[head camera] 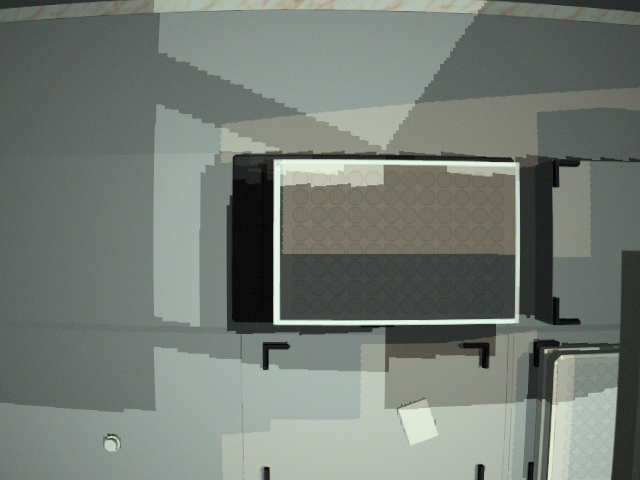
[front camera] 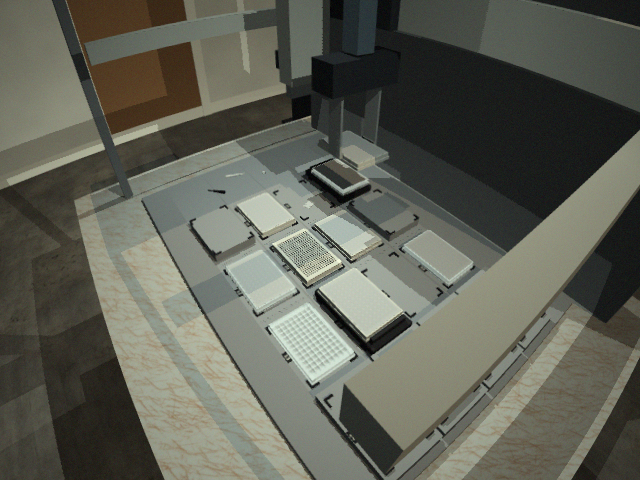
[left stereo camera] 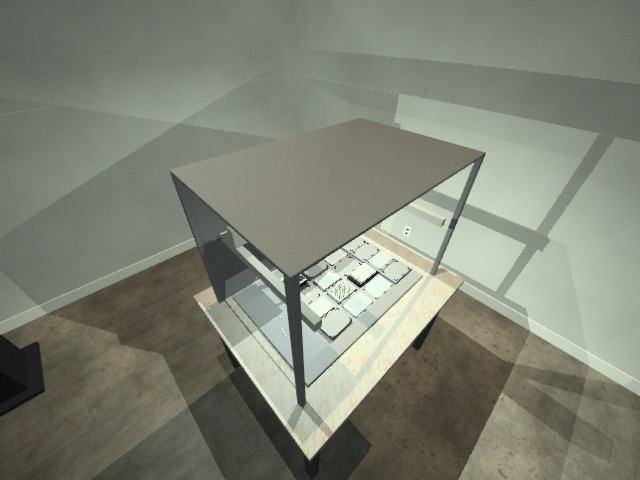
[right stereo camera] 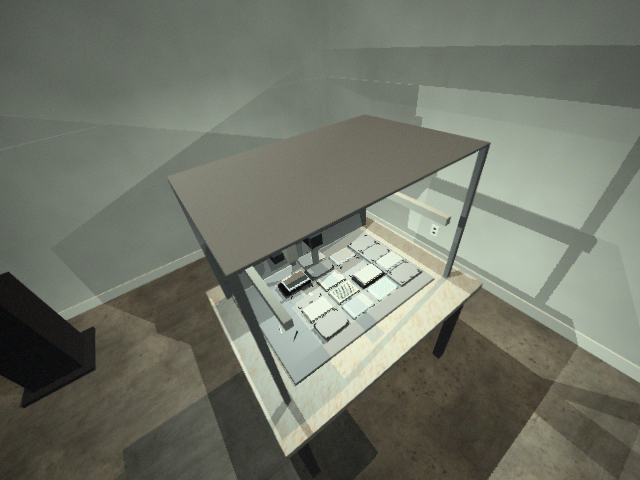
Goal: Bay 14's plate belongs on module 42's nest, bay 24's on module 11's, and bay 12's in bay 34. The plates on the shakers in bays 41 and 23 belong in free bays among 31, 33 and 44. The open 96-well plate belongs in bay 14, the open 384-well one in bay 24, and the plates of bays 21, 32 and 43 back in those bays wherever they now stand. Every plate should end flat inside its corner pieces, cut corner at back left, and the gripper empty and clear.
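In the front view my gripper is shut on a light plate, held level in the air over the back row near shaker 41 and module 42. A plate sits on black shaker 41; grey module 42 bears no plate. Another plate sits on shaker 23. The open 96-well plate is in bay 13, the open 384-well plate in bay 22. Plates stand in bay 12, bay 21, bay 32 and bay 43. Module 11 is bare.
A long beige beam hides bays at the right end of the deck. A small white piece lies in bay 31. A small round cap and a black pen-like item lie at the deck's left. The pipetting stage stands behind.
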